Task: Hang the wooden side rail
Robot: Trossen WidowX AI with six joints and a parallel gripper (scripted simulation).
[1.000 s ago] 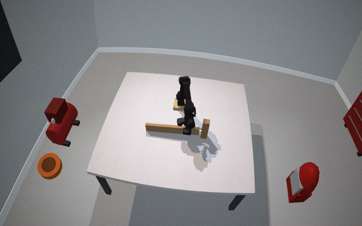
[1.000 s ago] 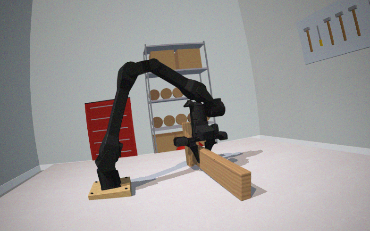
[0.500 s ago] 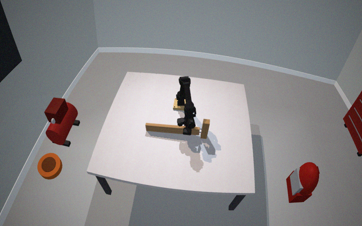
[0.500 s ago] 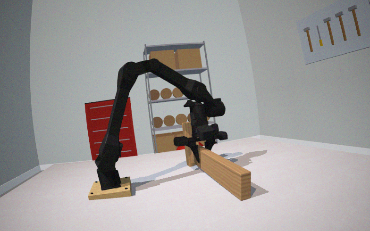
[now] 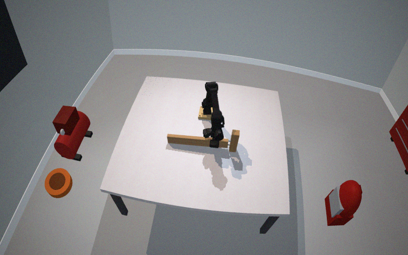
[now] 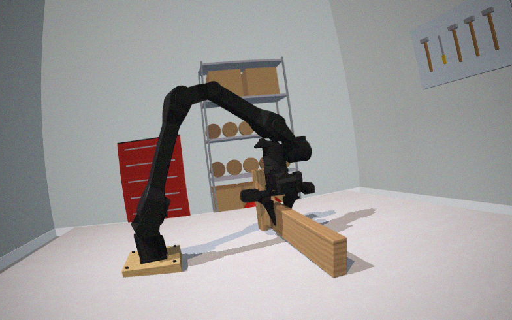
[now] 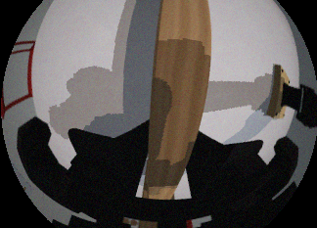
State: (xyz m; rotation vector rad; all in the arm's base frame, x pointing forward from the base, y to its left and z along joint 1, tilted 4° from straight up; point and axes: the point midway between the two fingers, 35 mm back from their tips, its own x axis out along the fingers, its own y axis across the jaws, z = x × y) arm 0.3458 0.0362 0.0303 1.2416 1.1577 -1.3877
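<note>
Right now the headboard post is 20 mm ahead of my gripper tip, 130 mm to the left of it and 40 mm above it.
</note>
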